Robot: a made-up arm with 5 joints.
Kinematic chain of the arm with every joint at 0, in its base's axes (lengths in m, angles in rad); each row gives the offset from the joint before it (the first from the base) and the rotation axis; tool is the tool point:
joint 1: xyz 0 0 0.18 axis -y
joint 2: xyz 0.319 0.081 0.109 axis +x
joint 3: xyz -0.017 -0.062 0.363 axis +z
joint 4: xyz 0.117 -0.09 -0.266 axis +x
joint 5: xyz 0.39 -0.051 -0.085 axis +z
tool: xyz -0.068 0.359 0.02
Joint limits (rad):
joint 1: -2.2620..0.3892
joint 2: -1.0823..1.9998
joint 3: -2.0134..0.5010
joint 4: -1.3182..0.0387
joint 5: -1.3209..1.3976
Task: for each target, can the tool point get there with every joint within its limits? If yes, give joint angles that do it. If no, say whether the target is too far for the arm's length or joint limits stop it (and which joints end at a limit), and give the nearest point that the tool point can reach.
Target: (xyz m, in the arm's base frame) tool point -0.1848 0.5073 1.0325
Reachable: no: joint limits stop it (at a limit: joint 1, joint 2, joint 3, joint 4, joint 5) | nearest point -0.3362 0.4170 0.6810 | short by 0.393 m
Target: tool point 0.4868 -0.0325 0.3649
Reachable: yes | joints -0.1467 -0.7220 0.0192 -0.8734 1.1661
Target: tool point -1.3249 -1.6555 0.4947
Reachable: no: too far | nearest point -0.6065 -0.6346 0.1360 | short by 1.299 m
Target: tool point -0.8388 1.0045 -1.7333
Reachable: no: too far | nearest point -0.4244 0.4124 -0.7880 | short by 1.190 m
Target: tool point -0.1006 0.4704 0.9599
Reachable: no: joint limits stop it (at a limit: joint 1, joint 2, joint 3, joint 4, joint 5) | nearest point -0.3362 0.4170 0.6810 | short by 0.369 m
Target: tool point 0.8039 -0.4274 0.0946
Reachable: yes | joints -0.8237 -0.8447 -1.2793 -0.5172 -0.6039
